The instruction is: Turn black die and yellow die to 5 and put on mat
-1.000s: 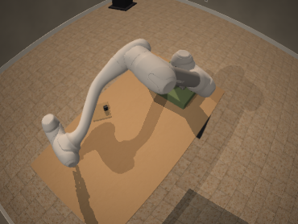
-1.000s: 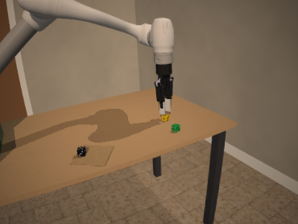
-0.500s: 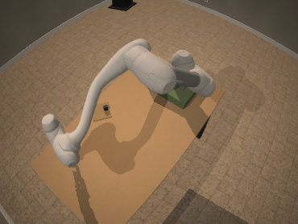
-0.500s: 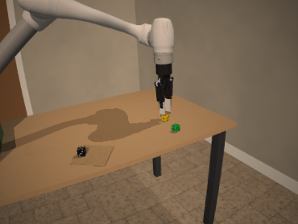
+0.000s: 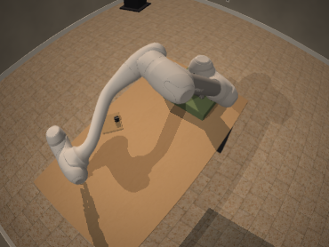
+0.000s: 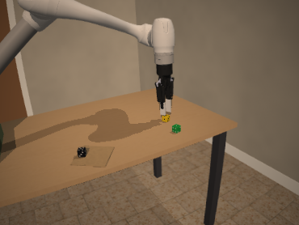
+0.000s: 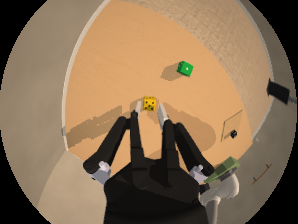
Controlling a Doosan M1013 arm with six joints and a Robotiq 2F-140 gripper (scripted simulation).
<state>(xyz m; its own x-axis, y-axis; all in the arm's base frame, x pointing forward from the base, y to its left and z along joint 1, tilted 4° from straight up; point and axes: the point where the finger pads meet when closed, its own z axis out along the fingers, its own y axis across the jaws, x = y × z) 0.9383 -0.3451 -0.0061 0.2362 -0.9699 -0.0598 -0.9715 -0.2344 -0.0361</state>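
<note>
My hand is 6 cm above the yellow die. Round my hand: black die (47 cm behind, 2 cm to the right, 5 cm below); then mat (43 cm behind, 4 cm to the right, 7 cm below); then green die (5 cm behind, 12 cm to the right, 6 cm below).
</note>
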